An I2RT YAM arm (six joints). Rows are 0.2 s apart.
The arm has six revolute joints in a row. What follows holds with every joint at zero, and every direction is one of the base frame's. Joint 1 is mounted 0.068 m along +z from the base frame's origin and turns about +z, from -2.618 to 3.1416 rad. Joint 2 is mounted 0.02 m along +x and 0.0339 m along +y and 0.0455 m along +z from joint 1 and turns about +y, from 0 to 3.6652 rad. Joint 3 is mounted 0.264 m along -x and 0.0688 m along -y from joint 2 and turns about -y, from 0 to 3.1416 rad. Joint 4 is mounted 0.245 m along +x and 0.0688 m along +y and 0.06 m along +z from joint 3 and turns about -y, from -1.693 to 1.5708 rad. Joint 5 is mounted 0.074 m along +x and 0.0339 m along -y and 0.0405 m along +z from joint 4 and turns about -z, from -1.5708 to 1.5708 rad. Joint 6 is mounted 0.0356 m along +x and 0.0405 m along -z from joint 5 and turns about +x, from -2.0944 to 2.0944 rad. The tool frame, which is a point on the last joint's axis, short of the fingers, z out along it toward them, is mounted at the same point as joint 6; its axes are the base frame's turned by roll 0, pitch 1.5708 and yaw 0 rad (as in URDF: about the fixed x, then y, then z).
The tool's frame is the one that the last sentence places.
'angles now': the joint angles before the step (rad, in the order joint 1, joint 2, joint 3, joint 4, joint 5, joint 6). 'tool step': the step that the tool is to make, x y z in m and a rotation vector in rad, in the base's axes. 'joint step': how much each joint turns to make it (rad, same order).
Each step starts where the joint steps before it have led.
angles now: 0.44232 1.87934 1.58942 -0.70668 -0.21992 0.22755
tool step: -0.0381 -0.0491 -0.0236 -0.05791 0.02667 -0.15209
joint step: -0.07105 -0.18644 -0.31195 0.08659 0.07892 0.04722
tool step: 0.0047 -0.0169 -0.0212 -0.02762 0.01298 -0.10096
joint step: -0.04453 0.01619 -0.06309 0.06212 0.04697 0.03823
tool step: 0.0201 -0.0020 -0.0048 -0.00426 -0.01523 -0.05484
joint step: -0.01998 0.06771 0.05740 0.02556 0.02510 0.02583
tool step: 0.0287 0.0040 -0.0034 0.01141 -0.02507 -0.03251
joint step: -0.01137 0.09967 0.10640 0.02189 0.00805 0.01989
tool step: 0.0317 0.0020 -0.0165 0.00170 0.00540 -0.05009
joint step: -0.01562 0.13109 0.11567 0.01236 0.01565 0.03092
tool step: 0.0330 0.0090 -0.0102 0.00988 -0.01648 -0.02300
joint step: -0.00038 0.13364 0.15693 -0.00383 0.00801 0.02174
